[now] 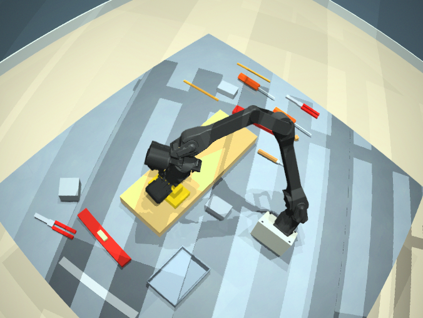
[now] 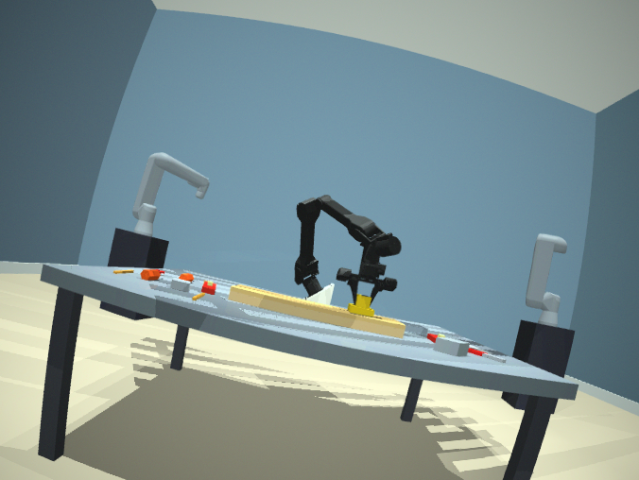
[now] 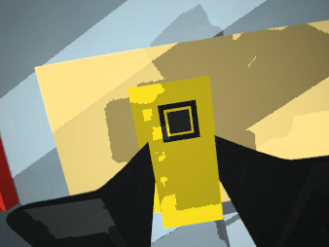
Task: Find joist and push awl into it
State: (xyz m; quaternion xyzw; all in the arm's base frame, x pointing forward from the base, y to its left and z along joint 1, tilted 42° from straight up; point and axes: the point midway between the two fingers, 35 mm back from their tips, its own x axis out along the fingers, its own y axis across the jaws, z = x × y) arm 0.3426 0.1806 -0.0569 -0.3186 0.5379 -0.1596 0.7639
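The shallow grey tray lies 24 cm behind my gripper tip, 17 cm to the left of it and 5 cm below it. The rest, counted from my gripper tip: white strip: 39 cm to the left, 11 cm behind, 6 cm below; then square indicator: 3 cm above, 2 cm ahead; then yellow stud finder: 2 cm above, 1 cm ahead.
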